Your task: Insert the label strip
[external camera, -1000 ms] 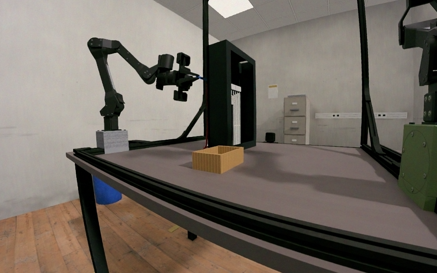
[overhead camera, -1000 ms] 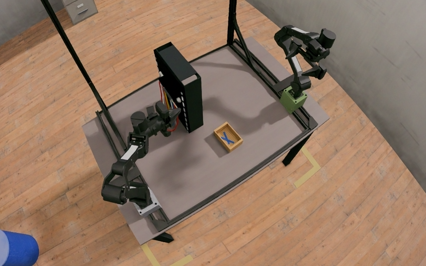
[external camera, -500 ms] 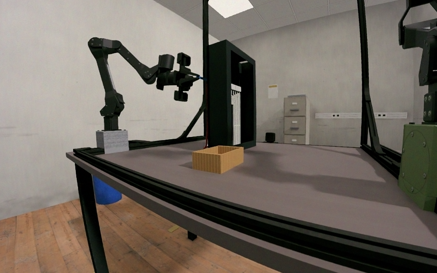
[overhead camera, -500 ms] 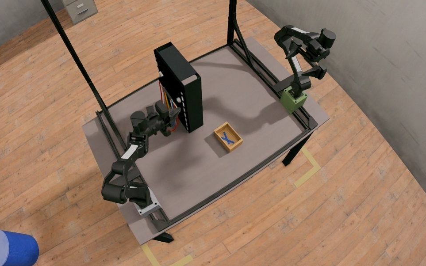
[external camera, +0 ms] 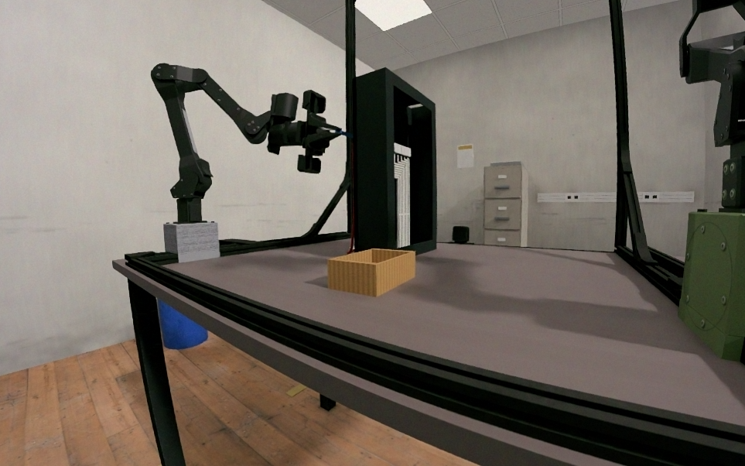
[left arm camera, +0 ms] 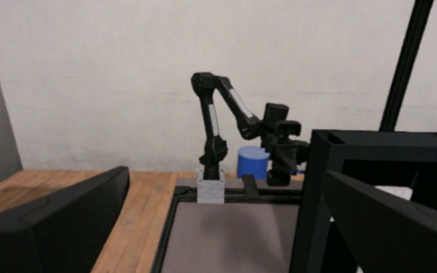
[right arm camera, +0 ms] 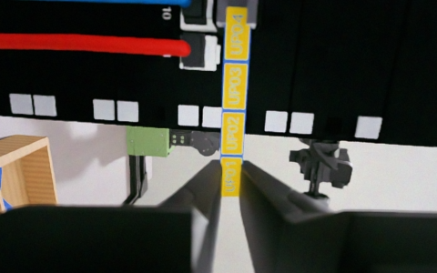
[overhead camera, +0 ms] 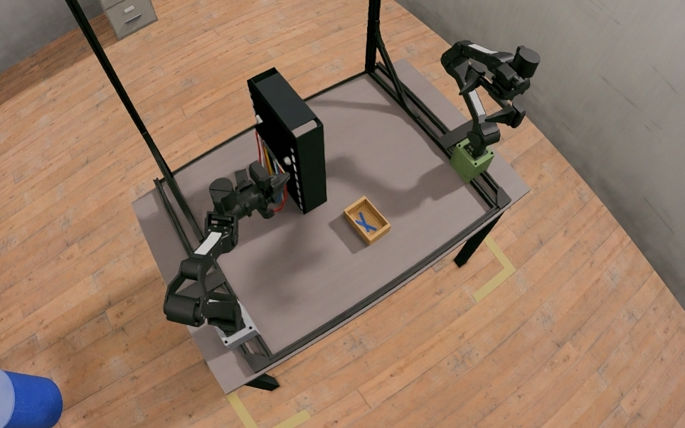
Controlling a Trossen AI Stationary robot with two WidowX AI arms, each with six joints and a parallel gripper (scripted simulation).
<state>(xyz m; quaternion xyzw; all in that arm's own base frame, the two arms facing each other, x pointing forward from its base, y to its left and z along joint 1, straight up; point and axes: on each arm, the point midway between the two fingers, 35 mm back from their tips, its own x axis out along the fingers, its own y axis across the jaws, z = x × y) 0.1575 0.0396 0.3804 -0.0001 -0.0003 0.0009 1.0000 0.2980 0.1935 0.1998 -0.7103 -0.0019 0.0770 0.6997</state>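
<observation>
Right now my right hand is 140 mm past the black patch panel, 90 mm above it and 70 mm to the right of it. Also, from my right hand: wooden box (280 mm below, 200 mm to the left, 130 mm ahead); label strip (30 mm to the left, 30 mm behind).
</observation>
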